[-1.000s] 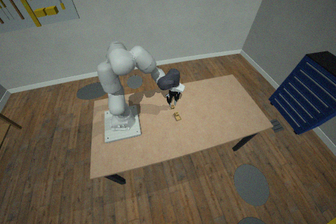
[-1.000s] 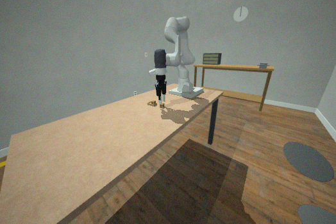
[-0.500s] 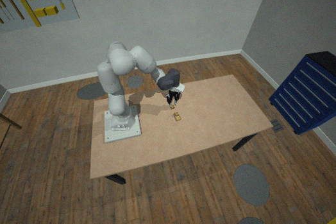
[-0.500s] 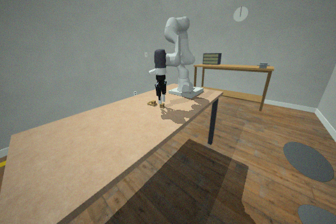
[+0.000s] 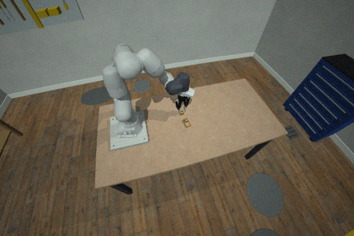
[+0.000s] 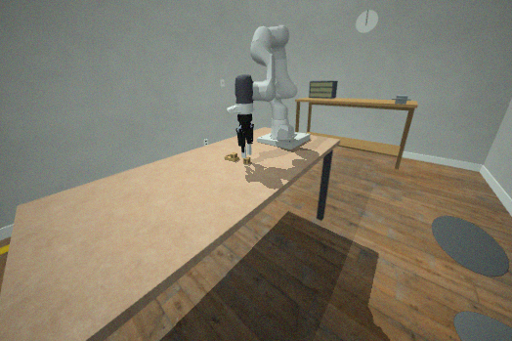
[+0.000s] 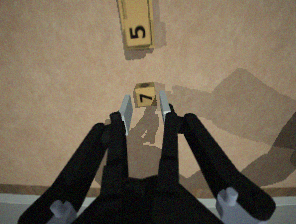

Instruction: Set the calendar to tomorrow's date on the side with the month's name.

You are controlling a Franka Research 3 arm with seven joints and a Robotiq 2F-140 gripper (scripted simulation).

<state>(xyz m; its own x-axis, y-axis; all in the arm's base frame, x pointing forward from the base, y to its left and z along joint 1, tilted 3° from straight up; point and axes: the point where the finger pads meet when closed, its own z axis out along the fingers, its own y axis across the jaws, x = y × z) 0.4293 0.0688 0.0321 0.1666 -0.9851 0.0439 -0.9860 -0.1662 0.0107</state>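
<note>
Right now the wooden digit cube is 60 mm below my hand. Also, from my hand: wooden tray 110 mm to the right, 60 mm below, 20 mm ahead.
</note>
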